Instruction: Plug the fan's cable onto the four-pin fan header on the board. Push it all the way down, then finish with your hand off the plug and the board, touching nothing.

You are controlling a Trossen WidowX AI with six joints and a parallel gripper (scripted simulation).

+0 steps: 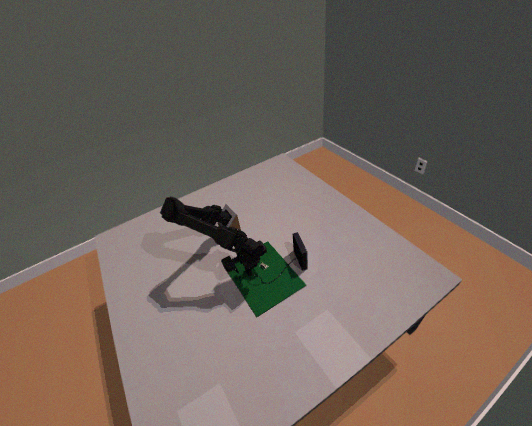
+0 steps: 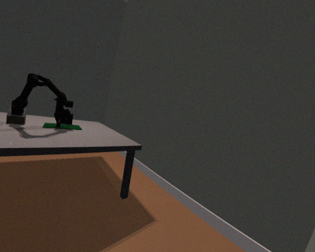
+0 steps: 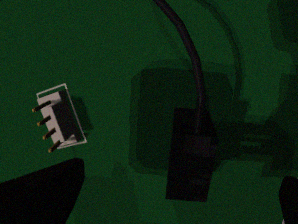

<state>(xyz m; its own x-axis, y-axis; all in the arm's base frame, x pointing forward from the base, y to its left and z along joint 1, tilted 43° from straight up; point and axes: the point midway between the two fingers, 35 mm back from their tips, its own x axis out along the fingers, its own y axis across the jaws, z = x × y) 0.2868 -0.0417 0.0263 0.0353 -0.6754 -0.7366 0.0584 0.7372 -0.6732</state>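
My gripper tip is now 20 mm above the black fan plug and 10 mm short of it. The rest, counted from my gripper tip: black fan (220 mm to the left, 80 mm ahead, 20 mm above); green board (50 mm below, 50 mm ahead, 40 mm to the left); white fan header (70 mm to the left, 40 mm below, 10 mm ahead).
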